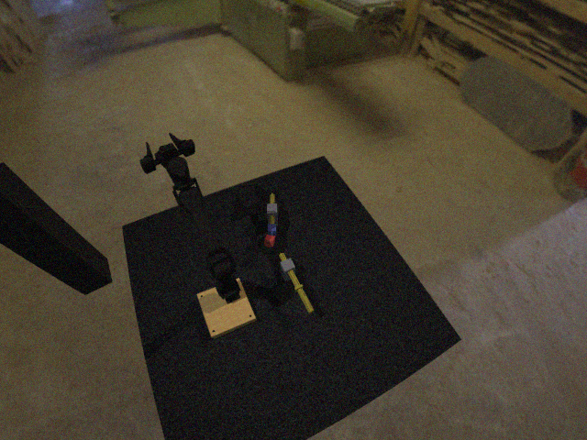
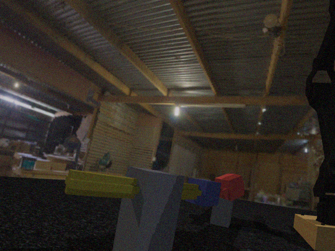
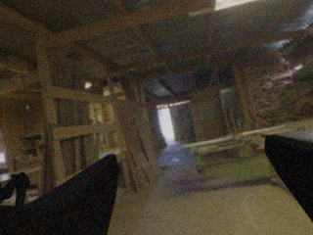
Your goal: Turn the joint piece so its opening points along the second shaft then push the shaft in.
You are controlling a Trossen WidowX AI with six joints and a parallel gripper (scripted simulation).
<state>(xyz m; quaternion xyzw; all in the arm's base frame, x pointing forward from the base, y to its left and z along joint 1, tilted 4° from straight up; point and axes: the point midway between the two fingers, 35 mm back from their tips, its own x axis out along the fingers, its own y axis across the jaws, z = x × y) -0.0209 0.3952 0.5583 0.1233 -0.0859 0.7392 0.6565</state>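
Now: the red joint piece 53 cm below my gripper tip, 27 cm to the right of it and 27 cm ahead of it.
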